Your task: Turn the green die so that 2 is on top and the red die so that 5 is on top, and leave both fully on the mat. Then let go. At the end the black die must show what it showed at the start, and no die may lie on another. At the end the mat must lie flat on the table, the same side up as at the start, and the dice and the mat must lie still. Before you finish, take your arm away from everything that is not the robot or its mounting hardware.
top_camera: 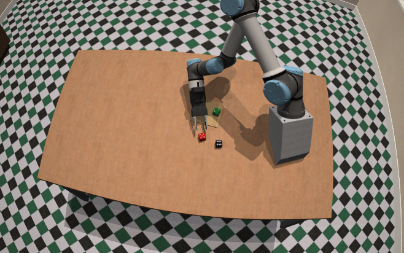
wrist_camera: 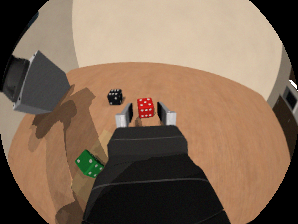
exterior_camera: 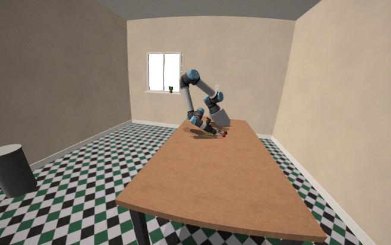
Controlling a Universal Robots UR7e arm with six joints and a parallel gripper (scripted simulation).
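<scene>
Now: the red die 4 cm to the left of my hand and 3 cm below it. From my hand the other things lie so: green die 9 cm behind, 8 cm to the right, 3 cm below; then black die 8 cm behind, 8 cm to the left, 3 cm below; then tan mat 4 cm behind, 10 cm to the right, 4 cm below.
</scene>
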